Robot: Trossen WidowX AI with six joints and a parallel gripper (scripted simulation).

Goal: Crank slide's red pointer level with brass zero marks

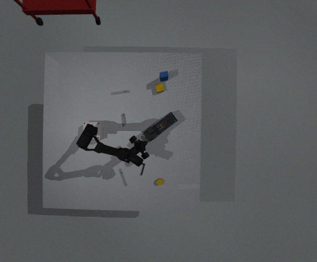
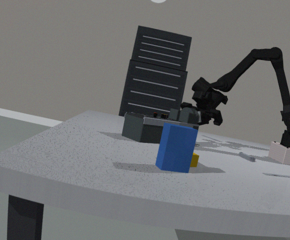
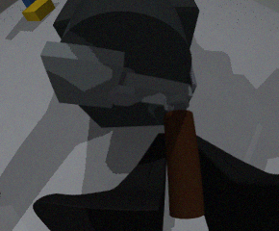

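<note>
My gripper tip is 1 cm past the brown crank handle, 1 cm to the left of it and 2 cm below it. From my gripper tip the other things lie so: red pointer: 12 cm ahead, 17 cm to the left, 3 cm above; then black hex key: 1 cm behind, 21 cm to the right, 5 cm below; then yellow block: 4 cm ahead, 44 cm to the left, 4 cm below.
</note>
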